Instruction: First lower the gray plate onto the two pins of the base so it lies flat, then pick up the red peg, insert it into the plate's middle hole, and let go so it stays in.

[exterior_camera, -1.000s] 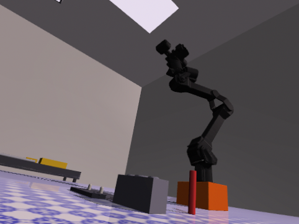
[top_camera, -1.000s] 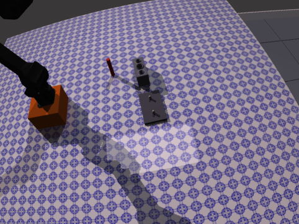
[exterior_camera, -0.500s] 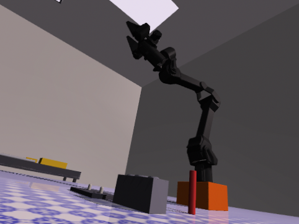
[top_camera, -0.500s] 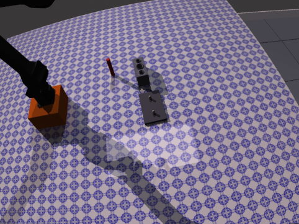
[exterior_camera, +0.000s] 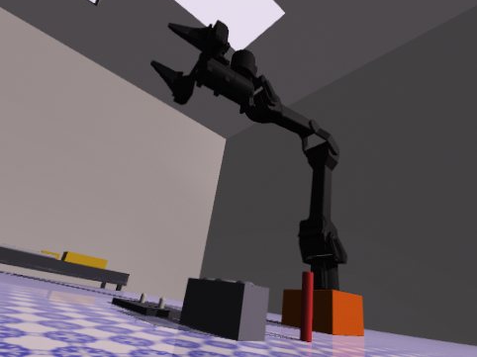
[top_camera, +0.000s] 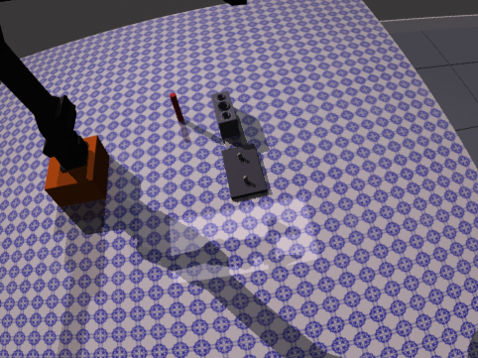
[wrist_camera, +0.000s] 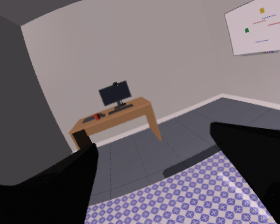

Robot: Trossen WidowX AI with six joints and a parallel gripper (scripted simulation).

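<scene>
The gray plate is 14 cm behind my gripper tip, 14 cm to the left of it and 40 cm below it. Also, from my gripper tip: red peg 24 cm behind, 18 cm to the left, 40 cm below; then dark base 13 cm behind, 1 cm to the right, 43 cm below.
</scene>
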